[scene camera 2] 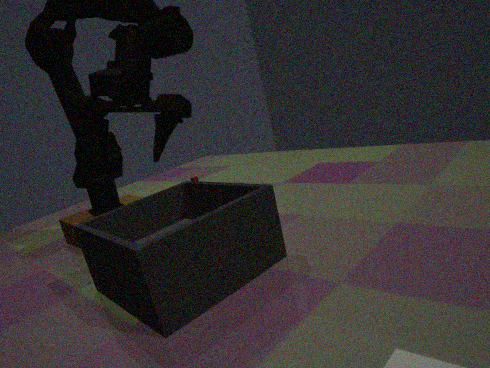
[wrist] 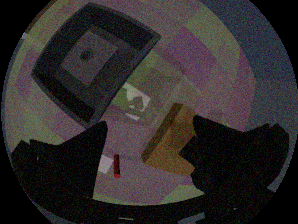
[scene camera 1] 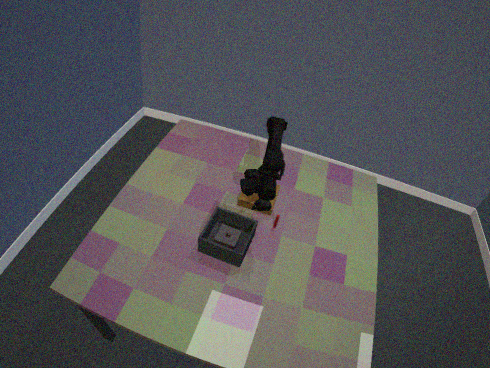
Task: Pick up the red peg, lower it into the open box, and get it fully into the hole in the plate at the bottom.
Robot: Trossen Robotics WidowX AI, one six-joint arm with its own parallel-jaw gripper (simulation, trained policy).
Labels:
dark box: scene camera 2 235, 234; wrist; scene camera 1
same spot on dark box: [wrist: 134, 40] = [scene camera 1: 214, 221]

